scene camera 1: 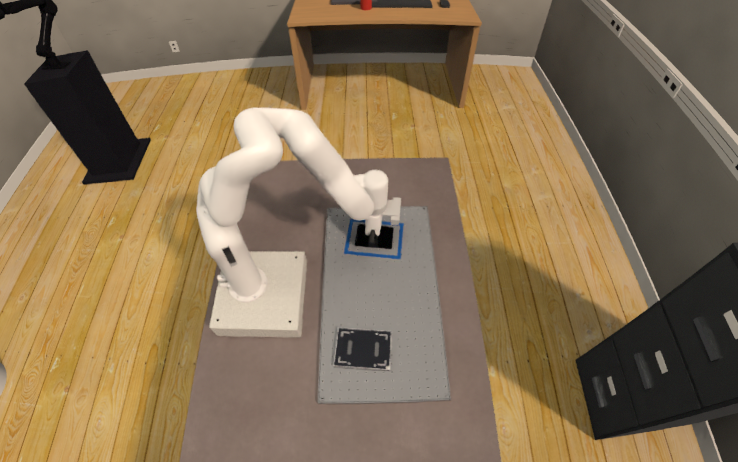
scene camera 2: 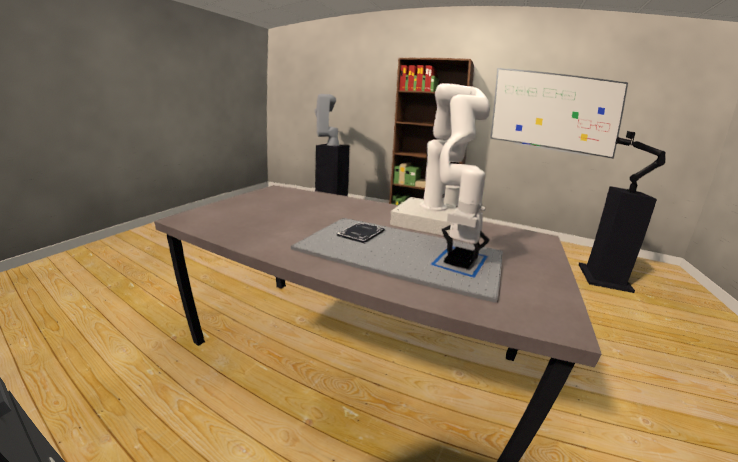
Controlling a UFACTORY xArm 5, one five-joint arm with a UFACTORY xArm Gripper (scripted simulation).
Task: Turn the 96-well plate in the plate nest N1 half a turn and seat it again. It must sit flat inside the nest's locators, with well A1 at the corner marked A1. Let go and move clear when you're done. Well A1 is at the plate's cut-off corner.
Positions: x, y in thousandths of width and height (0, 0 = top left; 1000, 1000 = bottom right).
I see my gripper (scene camera 2: 625, 555) and a plate nest N1 (scene camera 1: 491, 769).
